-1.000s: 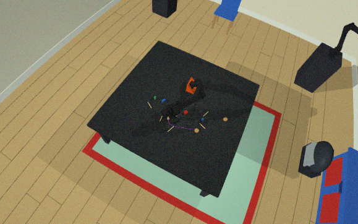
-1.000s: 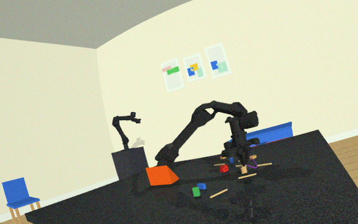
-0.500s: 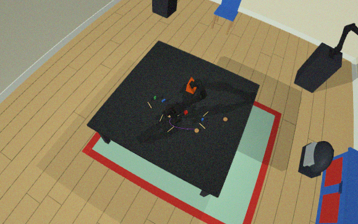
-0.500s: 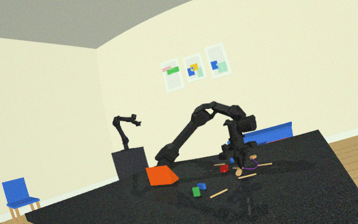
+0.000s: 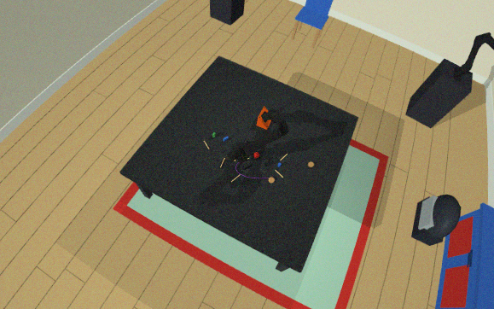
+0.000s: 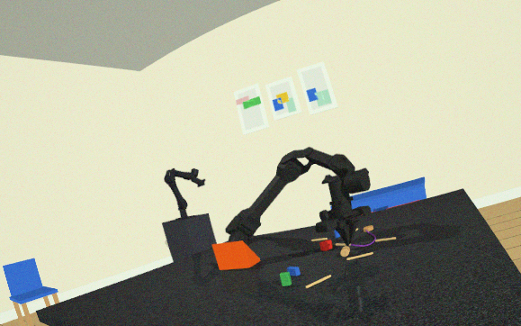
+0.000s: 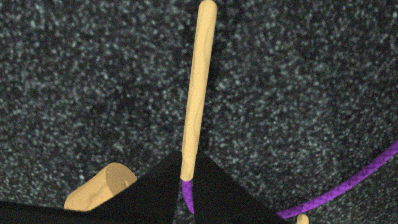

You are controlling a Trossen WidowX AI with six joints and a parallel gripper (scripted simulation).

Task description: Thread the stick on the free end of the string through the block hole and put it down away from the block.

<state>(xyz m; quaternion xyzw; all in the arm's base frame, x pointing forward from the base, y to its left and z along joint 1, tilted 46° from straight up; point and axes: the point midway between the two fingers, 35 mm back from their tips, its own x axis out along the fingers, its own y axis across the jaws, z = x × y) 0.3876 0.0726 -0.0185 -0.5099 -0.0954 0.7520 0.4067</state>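
The tan wooden block lies 5 cm to the right of my gripper tip. The rest, counted from my gripper tip: green cylinder (8 cm behind, 27 cm to the right); then red block (11 cm behind, 6 cm to the left).
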